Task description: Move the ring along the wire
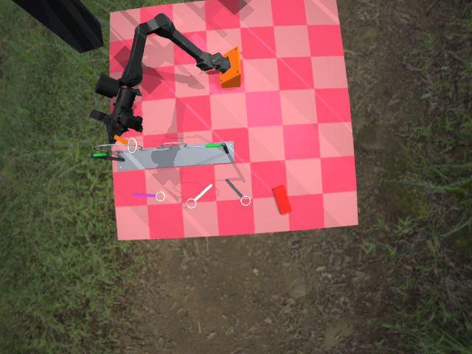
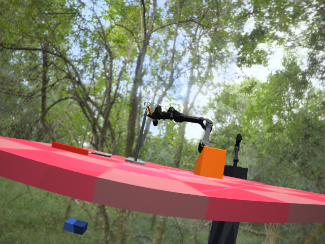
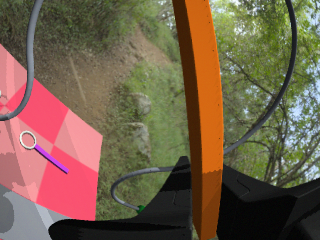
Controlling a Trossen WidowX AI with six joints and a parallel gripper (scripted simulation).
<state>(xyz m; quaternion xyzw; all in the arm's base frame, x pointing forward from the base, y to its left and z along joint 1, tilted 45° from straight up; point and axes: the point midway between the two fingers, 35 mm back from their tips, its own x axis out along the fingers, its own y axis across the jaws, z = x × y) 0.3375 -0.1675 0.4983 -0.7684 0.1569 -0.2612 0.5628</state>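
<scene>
The ring with orange handle is 20 mm ahead of my gripper tip, 70 mm to the left of it and 40 mm above it. From my gripper tip the other things lie so: blue block 340 mm ahead, 230 mm to the left, 850 mm below; red block 380 mm ahead, 620 mm to the left, 370 mm below.
</scene>
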